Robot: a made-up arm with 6 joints.
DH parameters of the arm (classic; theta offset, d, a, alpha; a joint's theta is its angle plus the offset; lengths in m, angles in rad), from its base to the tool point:
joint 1: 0 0.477 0.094 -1.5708
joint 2: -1.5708 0 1.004 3.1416
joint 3: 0 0 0.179 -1.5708
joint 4: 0 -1.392 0 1.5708
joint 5: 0 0 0 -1.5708
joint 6: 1.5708 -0.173 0 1.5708
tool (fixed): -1.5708 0 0 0
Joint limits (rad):
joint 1: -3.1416..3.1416
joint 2: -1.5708..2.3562
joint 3: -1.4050..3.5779
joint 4: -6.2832..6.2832
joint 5: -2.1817..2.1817
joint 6: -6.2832..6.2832
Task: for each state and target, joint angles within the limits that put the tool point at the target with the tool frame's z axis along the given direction. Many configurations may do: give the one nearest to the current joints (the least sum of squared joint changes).
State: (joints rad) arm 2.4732 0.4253 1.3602 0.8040 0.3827 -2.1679
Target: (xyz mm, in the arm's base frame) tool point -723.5 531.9 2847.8 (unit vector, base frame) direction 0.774 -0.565 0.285
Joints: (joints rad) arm 2.3897 0.5531 1.8220 1.4408 0.6636 -1.5534
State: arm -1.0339 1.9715 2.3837 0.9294 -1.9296 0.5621
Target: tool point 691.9 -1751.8 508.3 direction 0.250 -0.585 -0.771
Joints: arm -1.1199 2.3539 2.8328 1.4513 -2.1817 1.3130
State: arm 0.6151 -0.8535 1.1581 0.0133 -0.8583 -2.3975
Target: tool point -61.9 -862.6 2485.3 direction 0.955 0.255 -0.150
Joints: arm 1.5269 -1.0335 0.5724 -0.1754 -0.9196 -1.7738
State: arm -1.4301 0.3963 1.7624 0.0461 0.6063 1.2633
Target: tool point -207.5 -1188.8 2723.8 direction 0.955 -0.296 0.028
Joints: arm -1.7439 0.6958 1.7674 0.0032 0.7321 1.6989
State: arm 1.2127 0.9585 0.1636 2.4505 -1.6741 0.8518
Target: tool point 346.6 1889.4 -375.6 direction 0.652 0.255 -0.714
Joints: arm 1.4254 1.3407 0.1947 2.7047 -1.9067 0.5727
